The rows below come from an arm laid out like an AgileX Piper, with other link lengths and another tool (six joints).
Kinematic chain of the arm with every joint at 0, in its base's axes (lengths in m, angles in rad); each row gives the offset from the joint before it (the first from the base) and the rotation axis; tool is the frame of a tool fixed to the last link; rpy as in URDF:
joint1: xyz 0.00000 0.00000 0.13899 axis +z
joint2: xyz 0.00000 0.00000 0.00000 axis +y
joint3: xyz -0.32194 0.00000 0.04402 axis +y
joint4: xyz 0.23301 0.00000 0.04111 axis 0.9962 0 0.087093
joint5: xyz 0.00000 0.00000 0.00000 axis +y
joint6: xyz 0.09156 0.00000 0.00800 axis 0.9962 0 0.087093
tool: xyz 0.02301 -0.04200 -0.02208 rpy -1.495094 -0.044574 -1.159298
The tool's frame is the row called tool.
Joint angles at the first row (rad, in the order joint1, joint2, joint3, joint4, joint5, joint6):
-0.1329 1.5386 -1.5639 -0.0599 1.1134 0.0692
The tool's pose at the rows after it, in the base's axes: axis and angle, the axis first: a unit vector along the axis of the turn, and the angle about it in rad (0 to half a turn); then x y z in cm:
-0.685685, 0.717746, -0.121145, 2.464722, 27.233, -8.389, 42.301
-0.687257, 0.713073, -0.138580, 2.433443, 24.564, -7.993, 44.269
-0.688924, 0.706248, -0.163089, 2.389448, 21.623, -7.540, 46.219
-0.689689, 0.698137, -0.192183, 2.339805, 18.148, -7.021, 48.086
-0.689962, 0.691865, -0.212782, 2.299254, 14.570, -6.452, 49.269
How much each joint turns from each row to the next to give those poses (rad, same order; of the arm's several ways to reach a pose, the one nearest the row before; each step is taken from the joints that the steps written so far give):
0.0000 -0.0739 0.0000 0.0000 0.0219 -0.0034
0.0000 -0.0799 0.0000 0.0043 0.0338 -0.0019
0.0000 -0.0876 0.0000 0.0056 0.0229 -0.0001
0.0000 -0.0984 0.0000 0.0043 0.0240 0.0025
-0.0001 -0.0963 0.0082 0.0075 0.0323 0.0024

